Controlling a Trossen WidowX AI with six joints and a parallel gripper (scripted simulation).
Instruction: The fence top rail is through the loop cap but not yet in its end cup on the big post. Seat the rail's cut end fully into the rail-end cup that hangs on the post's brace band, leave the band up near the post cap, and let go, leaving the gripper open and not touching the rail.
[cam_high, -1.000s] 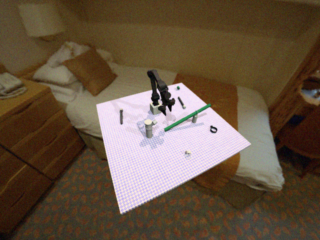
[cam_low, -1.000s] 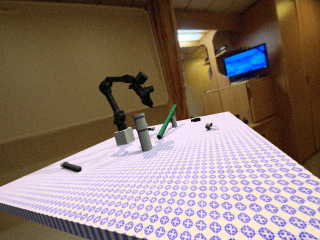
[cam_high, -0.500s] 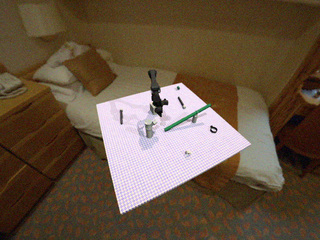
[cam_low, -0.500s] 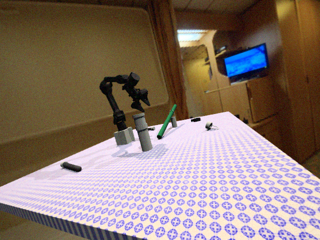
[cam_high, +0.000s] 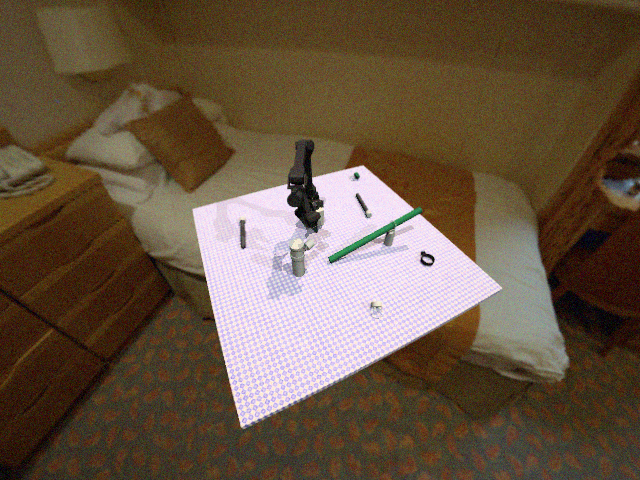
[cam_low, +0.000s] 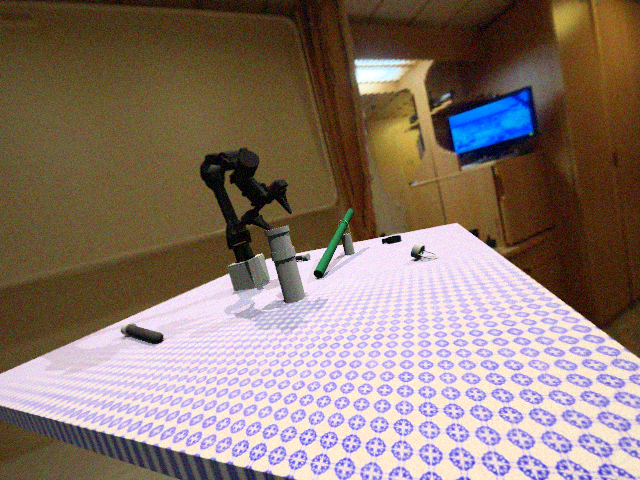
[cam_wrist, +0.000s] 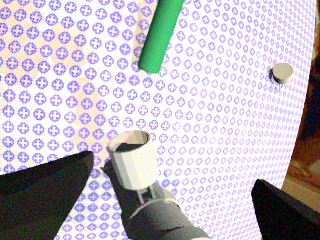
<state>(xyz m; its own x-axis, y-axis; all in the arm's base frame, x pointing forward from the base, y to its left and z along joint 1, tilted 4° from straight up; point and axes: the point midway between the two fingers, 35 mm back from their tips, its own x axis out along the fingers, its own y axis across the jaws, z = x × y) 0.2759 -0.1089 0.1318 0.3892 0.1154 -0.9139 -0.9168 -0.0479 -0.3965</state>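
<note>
Right now my gripper tip is 1 cm short of the rail-end cup, 4 cm to the left of it and 8 cm above it. The rest, counted from my gripper tip: loop cap 5 cm ahead, 43 cm to the left, 11 cm below.
</note>
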